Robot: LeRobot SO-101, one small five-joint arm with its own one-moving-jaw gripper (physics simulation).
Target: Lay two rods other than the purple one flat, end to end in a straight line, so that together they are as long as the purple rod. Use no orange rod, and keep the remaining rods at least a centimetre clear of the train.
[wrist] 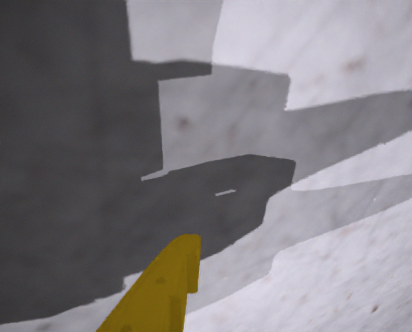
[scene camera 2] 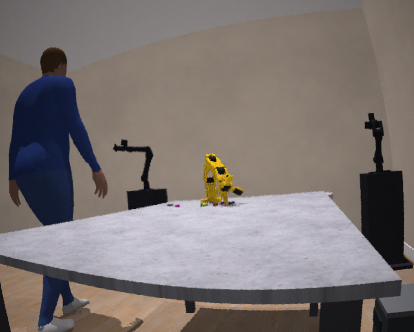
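Pixels of known places: hand at its tool point: (wrist: 199, 256) (scene camera 2: 227, 204); arm's base at its link origin: (scene camera 2: 209, 202).
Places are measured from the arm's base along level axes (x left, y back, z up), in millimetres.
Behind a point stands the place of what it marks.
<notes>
My gripper (scene camera 2: 227, 202) (wrist: 192, 242) is open, low over the table at the arm's foot. In the wrist view one notched yellow jaw shows above shadowed table, with no rod at its tip. In the scene view the rods are tiny: a green rod (scene camera 2: 203, 204) {x 43, y -217, z 10 mm} and a red one (scene camera 2: 215, 204) {x 95, y -205, z 6 mm} lie near the arm's base, and a dark purple piece (scene camera 2: 231, 203) {x 155, y -153, z 2 mm} lies beside the jaw, partly hidden. A magenta rod (scene camera 2: 177, 205) {x -95, y -197, z 8 mm} and a dark rod (scene camera 2: 170, 205) {x -162, y -136, z 4 mm} lie farther left. Rod lengths and exact gaps cannot be told.
The yellow arm (scene camera 2: 220, 172) {x 125, y -192, z 147 mm} stands near the far edge of the grey-white table (scene camera 2: 200, 250) {x 318, y -1002, z 0 mm}. A person in blue (scene camera 2: 45, 130) stands at the left. Two black arms (scene camera 2: 146, 165) (scene camera 2: 378, 147) stand on dark pedestals behind and to the right.
</notes>
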